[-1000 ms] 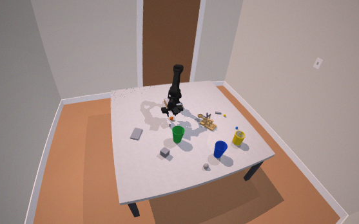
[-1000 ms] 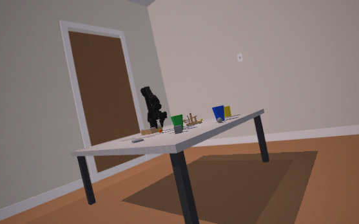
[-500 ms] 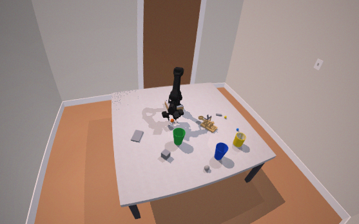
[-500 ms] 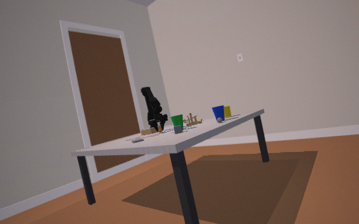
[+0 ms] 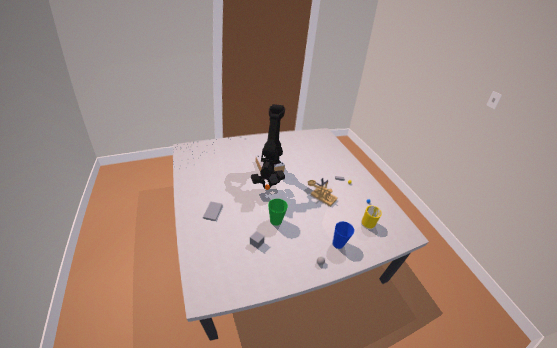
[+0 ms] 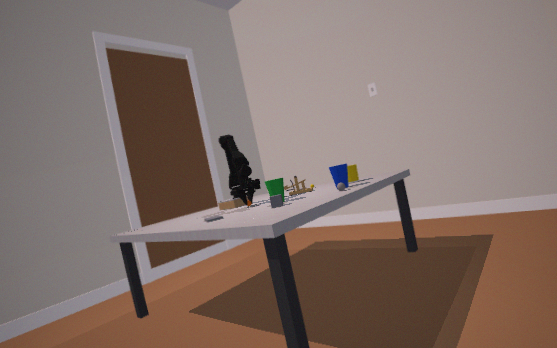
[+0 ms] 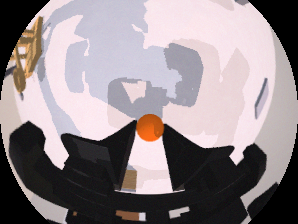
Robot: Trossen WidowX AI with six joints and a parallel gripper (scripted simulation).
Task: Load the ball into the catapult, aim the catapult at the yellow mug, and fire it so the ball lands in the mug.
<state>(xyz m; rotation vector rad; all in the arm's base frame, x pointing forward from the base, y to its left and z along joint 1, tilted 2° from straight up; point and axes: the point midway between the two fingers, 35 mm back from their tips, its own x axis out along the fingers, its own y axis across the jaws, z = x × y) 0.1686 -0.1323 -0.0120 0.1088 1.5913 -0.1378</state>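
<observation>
My gripper tip is 27 cm to the right of the wooden catapult, 15 cm short of it and 4 cm below it. Also, from my gripper tip: orange ball (1 cm above); green mug (24 cm ahead, 7 cm to the right, 2 cm above); flat grey block (35 cm to the right, 5 cm ahead).
</observation>
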